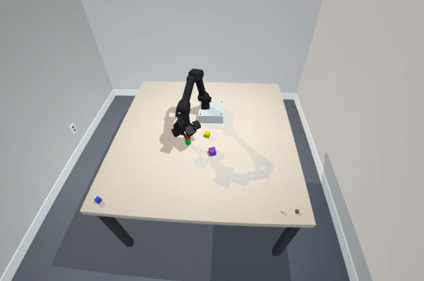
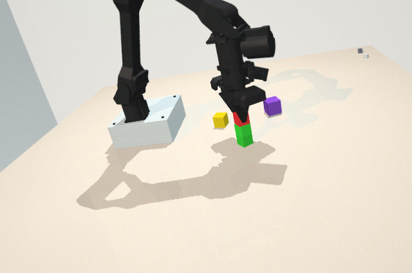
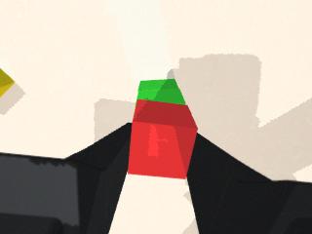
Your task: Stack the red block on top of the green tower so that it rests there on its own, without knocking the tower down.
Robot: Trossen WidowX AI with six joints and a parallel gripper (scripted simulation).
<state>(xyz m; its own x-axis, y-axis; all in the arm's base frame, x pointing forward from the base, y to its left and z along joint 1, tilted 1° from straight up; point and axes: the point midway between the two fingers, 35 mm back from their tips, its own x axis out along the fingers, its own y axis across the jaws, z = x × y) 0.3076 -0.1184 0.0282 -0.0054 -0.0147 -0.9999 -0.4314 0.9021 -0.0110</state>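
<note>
The red block lies 1 cm above my gripper tip. Also, from my gripper tip: blue block 43 cm ahead, 49 cm to the right, 5 cm below; then purple block 9 cm ahead, 17 cm to the left, 5 cm below; then yellow block 7 cm behind, 13 cm to the left, 5 cm below.
</note>
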